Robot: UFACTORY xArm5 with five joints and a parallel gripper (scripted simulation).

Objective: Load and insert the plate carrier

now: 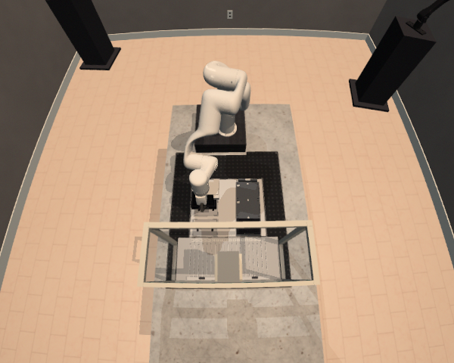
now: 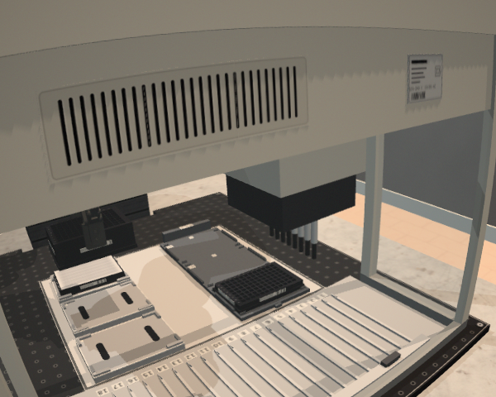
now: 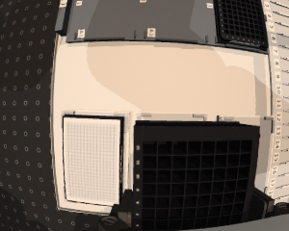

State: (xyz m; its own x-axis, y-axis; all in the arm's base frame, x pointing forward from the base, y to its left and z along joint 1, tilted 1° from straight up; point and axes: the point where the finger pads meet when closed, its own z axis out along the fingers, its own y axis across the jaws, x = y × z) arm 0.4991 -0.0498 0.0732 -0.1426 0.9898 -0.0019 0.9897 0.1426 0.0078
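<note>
The plate carrier lies 3 cm behind my hand, 24 cm to the left of it and 13 cm below it. Round my hand: plate (8 cm ahead, 25 cm to the left, 13 cm below).
</note>
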